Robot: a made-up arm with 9 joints.
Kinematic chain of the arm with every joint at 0, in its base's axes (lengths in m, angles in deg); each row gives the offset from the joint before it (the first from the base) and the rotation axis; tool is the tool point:
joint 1: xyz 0 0 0.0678 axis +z
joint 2: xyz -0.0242 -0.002 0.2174 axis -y
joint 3: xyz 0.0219 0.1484 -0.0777 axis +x
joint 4: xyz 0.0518 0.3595 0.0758 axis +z
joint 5: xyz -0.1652 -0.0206 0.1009 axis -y
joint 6: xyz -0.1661 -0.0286 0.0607 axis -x
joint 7: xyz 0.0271 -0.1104 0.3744 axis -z
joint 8: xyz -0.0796 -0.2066 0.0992 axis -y
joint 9: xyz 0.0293 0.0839 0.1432 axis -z
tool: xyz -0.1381 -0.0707 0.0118
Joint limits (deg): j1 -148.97..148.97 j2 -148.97..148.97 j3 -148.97..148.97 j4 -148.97..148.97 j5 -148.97..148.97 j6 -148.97..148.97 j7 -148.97..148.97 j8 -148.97..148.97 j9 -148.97..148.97
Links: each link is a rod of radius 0.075 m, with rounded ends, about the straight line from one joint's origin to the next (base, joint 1, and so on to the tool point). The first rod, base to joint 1, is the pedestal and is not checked.
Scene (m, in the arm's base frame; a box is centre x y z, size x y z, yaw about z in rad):
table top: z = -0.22
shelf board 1: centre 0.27 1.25 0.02 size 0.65 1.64 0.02 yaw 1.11
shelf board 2: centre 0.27 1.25 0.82 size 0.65 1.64 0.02 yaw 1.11
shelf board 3: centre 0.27 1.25 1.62 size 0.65 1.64 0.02 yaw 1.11
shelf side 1: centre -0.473 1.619 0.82 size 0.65 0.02 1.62 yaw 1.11
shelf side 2: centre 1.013 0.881 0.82 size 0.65 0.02 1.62 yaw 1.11
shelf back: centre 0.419 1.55 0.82 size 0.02 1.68 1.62 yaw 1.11
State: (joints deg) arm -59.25 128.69 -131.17 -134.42 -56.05 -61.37 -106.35 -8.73 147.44
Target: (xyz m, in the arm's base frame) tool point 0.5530 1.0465 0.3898
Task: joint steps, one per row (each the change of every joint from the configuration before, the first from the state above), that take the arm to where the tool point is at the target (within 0.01 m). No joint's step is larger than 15 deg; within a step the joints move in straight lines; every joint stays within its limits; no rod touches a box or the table.
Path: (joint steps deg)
1: 13.18 4.06 6.13 1.79 -4.55 9.73 1.65 -3.89 0.31
2: 13.17 4.05 6.14 1.79 -4.55 9.73 1.64 -3.89 0.30
3: 13.18 4.06 6.13 1.79 -4.56 9.73 1.65 -3.88 0.31
4: 13.17 4.05 6.14 1.80 -4.55 9.73 1.65 -3.89 0.30
5: 13.18 4.06 6.13 1.79 -4.55 9.73 1.64 -3.89 0.31
6: -1.31 -9.39 9.39 -4.79 14.87 -8.84 -3.42 7.76 -0.37
7: -1.31 -9.39 9.39 -4.78 14.87 -8.84 -3.42 7.76 -0.37
8: -1.31 -9.40 9.39 -4.78 14.87 -8.84 -3.42 7.76 -0.36

